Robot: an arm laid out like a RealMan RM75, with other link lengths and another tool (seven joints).
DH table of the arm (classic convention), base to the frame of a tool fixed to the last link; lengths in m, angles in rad. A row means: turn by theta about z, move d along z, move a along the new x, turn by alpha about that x. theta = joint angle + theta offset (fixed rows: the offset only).
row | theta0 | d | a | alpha
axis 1 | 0 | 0.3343 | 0 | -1.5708
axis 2 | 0 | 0 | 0 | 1.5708
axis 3 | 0 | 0.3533 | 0 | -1.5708
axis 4 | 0 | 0 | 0 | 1.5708
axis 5 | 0 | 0.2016 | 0 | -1.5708
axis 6 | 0 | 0 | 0 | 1.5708
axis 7 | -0.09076 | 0.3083 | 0.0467 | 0.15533
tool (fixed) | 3.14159 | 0.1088 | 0 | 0
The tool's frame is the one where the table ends.
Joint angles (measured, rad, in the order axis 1, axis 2, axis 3, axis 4, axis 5, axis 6, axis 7), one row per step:
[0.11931 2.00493 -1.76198 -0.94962 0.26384 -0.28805 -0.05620]
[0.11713 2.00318 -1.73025 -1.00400 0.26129 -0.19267 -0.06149]
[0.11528 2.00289 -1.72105 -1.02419 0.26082 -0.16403 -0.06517]
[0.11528 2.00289 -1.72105 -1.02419 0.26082 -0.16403 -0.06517]
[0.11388 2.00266 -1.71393 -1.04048 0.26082 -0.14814 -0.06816]
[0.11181 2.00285 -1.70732 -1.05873 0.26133 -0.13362 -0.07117]
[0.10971 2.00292 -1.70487 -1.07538 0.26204 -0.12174 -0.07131]
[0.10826 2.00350 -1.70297 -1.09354 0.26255 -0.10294 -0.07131]
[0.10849 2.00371 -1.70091 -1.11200 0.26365 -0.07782 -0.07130]
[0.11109 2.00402 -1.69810 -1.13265 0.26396 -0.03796 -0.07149]
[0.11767 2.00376 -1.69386 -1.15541 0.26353 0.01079 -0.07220]
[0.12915 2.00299 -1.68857 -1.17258 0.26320 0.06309 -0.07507]
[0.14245 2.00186 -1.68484 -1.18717 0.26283 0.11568 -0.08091]
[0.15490 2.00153 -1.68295 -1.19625 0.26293 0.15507 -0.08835]
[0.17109 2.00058 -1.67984 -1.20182 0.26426 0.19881 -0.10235]
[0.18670 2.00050 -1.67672 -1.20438 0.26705 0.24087 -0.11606]
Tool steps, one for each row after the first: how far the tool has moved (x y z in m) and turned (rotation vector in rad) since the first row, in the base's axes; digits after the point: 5 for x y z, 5 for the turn. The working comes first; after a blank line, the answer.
Tool pose at each row, in the base's axes (x y z in m, rotation vector in rad; the steps are taken from these numbers as rounded here):
[0.50108 0.59967 0.00401 -0.73119 -2.09782 -1.99733]
[0.51068 0.59932 0.00922 -0.77911 -2.11119 -2.01204]
[0.51199 0.59929 0.01140 -0.78929 -2.11447 -2.01628]
[0.51199 0.59929 0.01140 -0.78929 -2.11447 -2.01628]
[0.51066 0.60043 0.01465 -0.79046 -2.11160 -2.01987]
[0.50801 0.60182 0.01813 -0.78970 -2.10656 -2.02247]
[0.50452 0.60287 0.01983 -0.78915 -2.10286 -2.02050]
[0.50166 0.60336 0.01972 -0.79314 -2.10417 -2.01625]
[0.49972 0.60366 0.01854 -0.80129 -2.10977 -2.01073]
[0.49978 0.60308 0.01484 -0.81804 -2.12556 -2.00297]
[0.49945 0.60329 0.01075 -0.83510 -2.14677 -1.99414]
[0.50056 0.60377 0.00584 -0.85297 -2.17464 -1.98594]
[0.50174 0.60401 0.00017 -0.86688 -2.20859 -1.97732]
[0.50169 0.60466 -0.00488 -0.87269 -2.23821 -1.96960]
[0.50289 0.60538 -0.01020 -0.87539 -2.27671 -1.96336]
[0.50502 0.60504 -0.01627 0.87450 2.29373 1.93771]

[0.00960 -0.00035 0.00521 -0.00878 -0.00275 -0.04060]
[0.01091 -0.00038 0.00739 -0.01058 -0.00434 -0.04987]
[0.01091 -0.00038 0.00739 -0.01058 -0.00434 -0.04987]
[0.00958 0.00076 0.01064 -0.00788 -0.00472 -0.05149]
[0.00693 0.00215 0.01412 -0.00396 -0.00389 -0.05085]
[0.00344 0.00320 0.01582 -0.00227 -0.00091 -0.04856]
[0.00058 0.00369 0.01571 -0.00481 0.00206 -0.04942]
[-0.00136 0.00399 0.01453 -0.01080 0.00465 -0.05350]
[-0.00130 0.00341 0.01083 -0.02457 0.00544 -0.06479]
[-0.00163 0.00362 0.00674 -0.04190 0.00393 -0.07737]
[-0.00052 0.00410 0.00183 -0.06299 -0.00153 -0.09273]
[0.00066 0.00434 -0.00384 -0.08720 -0.01125 -0.10729]
[0.00061 0.00499 -0.00889 -0.10755 -0.02134 -0.11609]
[0.00181 0.00571 -0.01421 -0.13207 -0.03807 -0.12643]
[0.00394 0.00537 -0.02028 -0.15703 -0.05258 -0.13873]

